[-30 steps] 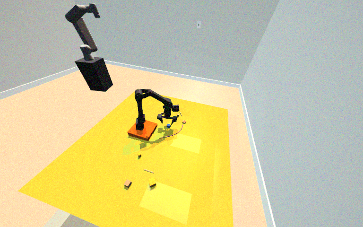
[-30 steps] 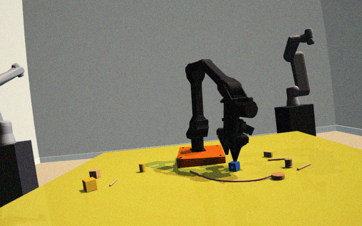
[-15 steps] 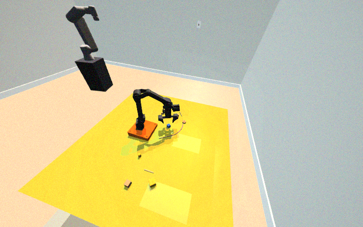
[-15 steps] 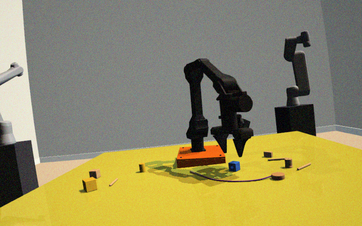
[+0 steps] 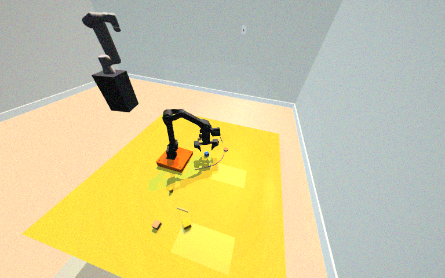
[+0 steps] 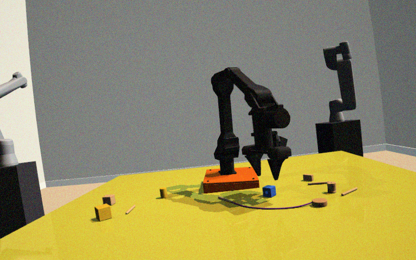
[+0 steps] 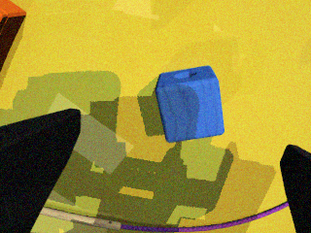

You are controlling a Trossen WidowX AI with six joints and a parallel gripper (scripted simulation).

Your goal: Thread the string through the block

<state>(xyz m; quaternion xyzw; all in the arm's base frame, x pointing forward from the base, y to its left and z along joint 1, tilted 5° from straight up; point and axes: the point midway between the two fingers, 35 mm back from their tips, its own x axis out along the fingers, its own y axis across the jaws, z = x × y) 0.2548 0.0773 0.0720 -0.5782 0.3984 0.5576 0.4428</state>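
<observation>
My gripper tip is 4 cm above the blue block. The rest, counted from my gripper tip: yellow cylinder (18 cm behind, 34 cm to the right, 4 cm below); wooden cylinder (8 cm ahead, 17 cm to the left, 4 cm below); round wooden button (16 cm ahead, 9 cm to the left, 5 cm below).
</observation>
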